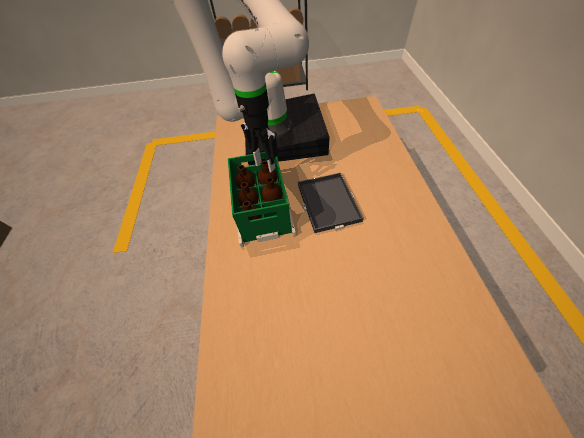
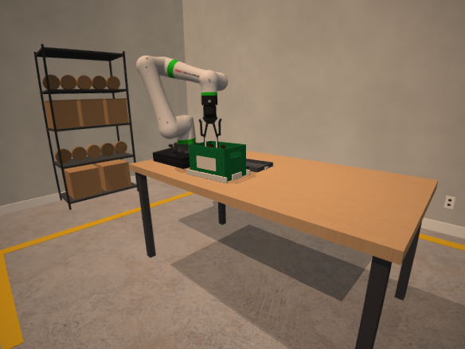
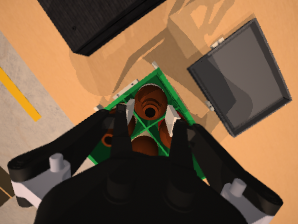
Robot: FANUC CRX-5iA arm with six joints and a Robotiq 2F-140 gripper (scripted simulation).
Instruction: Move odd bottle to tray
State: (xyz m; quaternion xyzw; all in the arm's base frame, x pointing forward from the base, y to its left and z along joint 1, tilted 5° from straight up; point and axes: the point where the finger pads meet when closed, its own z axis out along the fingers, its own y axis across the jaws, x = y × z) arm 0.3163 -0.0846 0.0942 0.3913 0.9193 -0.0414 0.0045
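Right now the glass bottle is 9 cm below my hand. Also, from my hand: dark grey tray (22 cm to the left, 16 cm below, 12 cm ahead); then green crate (9 cm below, 9 cm ahead, 4 cm to the right).
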